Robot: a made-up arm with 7 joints. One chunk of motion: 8 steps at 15 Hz.
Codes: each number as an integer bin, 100 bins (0 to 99) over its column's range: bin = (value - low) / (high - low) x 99, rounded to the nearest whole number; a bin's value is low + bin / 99 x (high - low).
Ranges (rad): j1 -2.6..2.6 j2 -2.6..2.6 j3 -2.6..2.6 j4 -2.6..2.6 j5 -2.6..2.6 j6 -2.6..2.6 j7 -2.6..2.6
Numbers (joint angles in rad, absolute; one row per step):
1: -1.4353 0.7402 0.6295 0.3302 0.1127 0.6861 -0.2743
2: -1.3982 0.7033 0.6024 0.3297 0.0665 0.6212 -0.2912
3: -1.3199 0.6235 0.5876 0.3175 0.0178 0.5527 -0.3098
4: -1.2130 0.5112 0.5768 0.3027 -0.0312 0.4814 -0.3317
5: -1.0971 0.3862 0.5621 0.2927 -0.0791 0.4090 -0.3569
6: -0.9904 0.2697 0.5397 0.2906 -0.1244 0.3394 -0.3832
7: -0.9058 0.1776 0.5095 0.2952 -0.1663 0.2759 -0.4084
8: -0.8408 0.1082 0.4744 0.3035 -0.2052 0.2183 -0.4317
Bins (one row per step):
1: 22 64 61 56 52 63 44
2: 23 63 61 56 51 61 44
3: 24 61 61 56 50 60 44
4: 26 59 60 55 49 59 43
5: 29 57 60 55 48 57 43
6: 31 55 60 55 47 56 42
7: 32 53 59 55 46 55 42
8: 33 52 59 55 46 54 41

